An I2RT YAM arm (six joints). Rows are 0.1 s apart.
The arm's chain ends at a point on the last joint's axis. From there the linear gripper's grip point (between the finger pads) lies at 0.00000 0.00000 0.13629 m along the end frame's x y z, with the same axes.
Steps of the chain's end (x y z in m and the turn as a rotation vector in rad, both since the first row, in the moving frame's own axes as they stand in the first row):
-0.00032, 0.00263, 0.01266, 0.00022, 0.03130, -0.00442
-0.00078, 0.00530, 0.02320, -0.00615, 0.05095, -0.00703
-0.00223, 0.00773, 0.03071, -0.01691, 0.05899, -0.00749
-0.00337, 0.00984, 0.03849, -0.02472, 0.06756, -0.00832
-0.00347, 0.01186, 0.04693, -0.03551, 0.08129, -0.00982
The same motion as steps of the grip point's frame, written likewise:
0.00395, 0.00259, 0.01259, 0.00022, 0.03130, -0.00442
0.00616, 0.00611, 0.02302, -0.00615, 0.05095, -0.00703
0.00581, 0.01000, 0.03045, -0.01691, 0.05899, -0.00749
0.00584, 0.01317, 0.03814, -0.02472, 0.06756, -0.00832
0.00762, 0.01664, 0.04639, -0.03551, 0.08129, -0.00982

